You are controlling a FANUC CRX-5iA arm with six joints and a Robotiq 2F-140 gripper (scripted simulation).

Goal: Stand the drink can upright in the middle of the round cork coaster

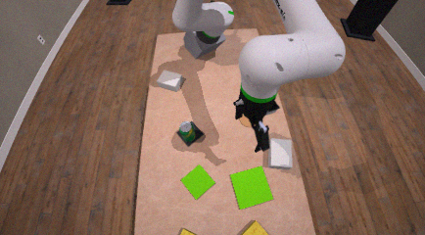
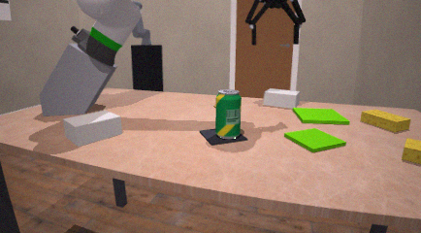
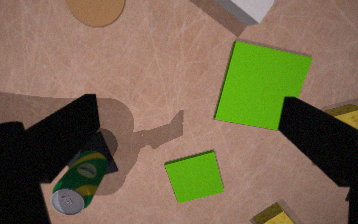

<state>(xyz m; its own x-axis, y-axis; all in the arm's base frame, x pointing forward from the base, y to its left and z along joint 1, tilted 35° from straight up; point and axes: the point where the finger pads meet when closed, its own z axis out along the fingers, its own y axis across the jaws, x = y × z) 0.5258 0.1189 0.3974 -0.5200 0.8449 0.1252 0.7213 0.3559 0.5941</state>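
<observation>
Now: the yellow drink can 4 cm behind my hand, 27 cm to the right of it and 19 cm below it. Round my hand: dark square coaster (5 cm behind, 27 cm to the right, 26 cm below); then round cork coaster (19 cm behind, 3 cm to the left, 26 cm below).
</observation>
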